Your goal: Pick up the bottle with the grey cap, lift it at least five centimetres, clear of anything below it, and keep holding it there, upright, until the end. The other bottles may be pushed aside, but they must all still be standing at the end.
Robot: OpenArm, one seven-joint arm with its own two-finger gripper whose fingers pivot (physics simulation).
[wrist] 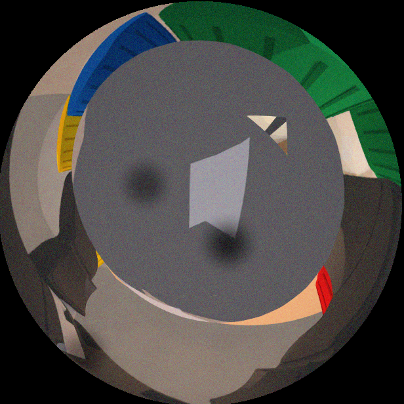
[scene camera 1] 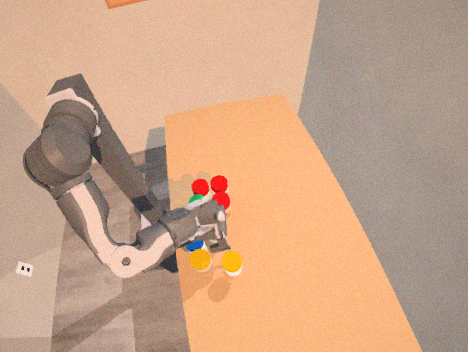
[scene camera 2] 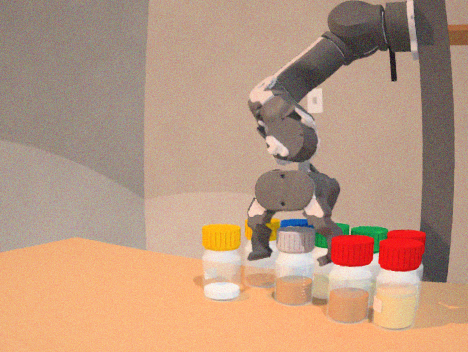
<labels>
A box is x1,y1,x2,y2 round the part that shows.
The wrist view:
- my gripper: [0,112,400,403]
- grey-capped bottle: [71,39,344,322]
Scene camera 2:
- my gripper: [247,161,342,265]
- green-capped bottle: [312,223,349,298]
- grey-capped bottle: [274,226,315,306]
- red-capped bottle: [326,235,373,324]
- green-capped bottle: [351,226,387,305]
</labels>
